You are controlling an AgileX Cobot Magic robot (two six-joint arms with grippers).
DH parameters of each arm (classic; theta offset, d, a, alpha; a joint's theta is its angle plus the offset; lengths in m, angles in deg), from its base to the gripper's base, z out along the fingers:
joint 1: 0 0.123 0 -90
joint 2: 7.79 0 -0.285 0
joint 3: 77.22 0 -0.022 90
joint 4: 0 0.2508 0 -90
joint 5: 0 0 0.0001 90
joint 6: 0 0.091 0 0
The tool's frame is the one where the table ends.
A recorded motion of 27 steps. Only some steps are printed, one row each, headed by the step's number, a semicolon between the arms.
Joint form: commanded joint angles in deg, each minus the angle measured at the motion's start. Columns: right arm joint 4, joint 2, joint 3, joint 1, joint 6, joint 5; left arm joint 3, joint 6, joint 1, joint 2, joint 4, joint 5.
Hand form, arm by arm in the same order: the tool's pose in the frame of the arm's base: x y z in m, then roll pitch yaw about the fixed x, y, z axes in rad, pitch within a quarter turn. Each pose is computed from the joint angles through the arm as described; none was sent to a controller.
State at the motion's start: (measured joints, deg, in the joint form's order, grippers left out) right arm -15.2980 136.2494 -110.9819 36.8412 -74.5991 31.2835; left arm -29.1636 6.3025 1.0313 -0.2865 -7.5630 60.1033
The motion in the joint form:
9: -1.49 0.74 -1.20 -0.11 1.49 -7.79; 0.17 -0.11 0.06 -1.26 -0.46 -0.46
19: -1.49 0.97 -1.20 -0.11 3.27 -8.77; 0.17 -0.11 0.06 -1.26 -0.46 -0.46
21: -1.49 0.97 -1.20 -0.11 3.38 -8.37; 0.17 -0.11 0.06 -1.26 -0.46 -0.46
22: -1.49 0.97 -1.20 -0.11 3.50 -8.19; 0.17 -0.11 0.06 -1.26 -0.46 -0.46
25: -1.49 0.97 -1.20 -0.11 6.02 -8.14; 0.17 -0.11 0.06 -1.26 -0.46 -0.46
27: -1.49 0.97 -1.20 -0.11 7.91 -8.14; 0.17 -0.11 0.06 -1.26 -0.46 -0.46
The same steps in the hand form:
9: 0.4414 0.3163 0.1620 -2.3066 -0.0593 -1.0318; -0.0092 -0.0111 0.2810 -3.1045 1.1572 3.0692
19: 0.4421 0.3173 0.1609 -2.2935 -0.0331 -1.0485; -0.0092 -0.0111 0.2810 -3.1045 1.1572 3.0692
21: 0.4419 0.3169 0.1605 -2.3000 -0.0332 -1.0514; -0.0092 -0.0111 0.2810 -3.1045 1.1572 3.0692
22: 0.4418 0.3168 0.1603 -2.3029 -0.0323 -1.0536; -0.0092 -0.0111 0.2810 -3.1045 1.1572 3.0692
25: 0.4417 0.3167 0.1602 -2.3033 0.0002 -1.0832; -0.0092 -0.0111 0.2810 -3.1045 1.1572 3.0692
27: 0.4417 0.3167 0.1602 -2.3035 0.0248 -1.1053; -0.0092 -0.0111 0.2810 -3.1045 1.1572 3.0692

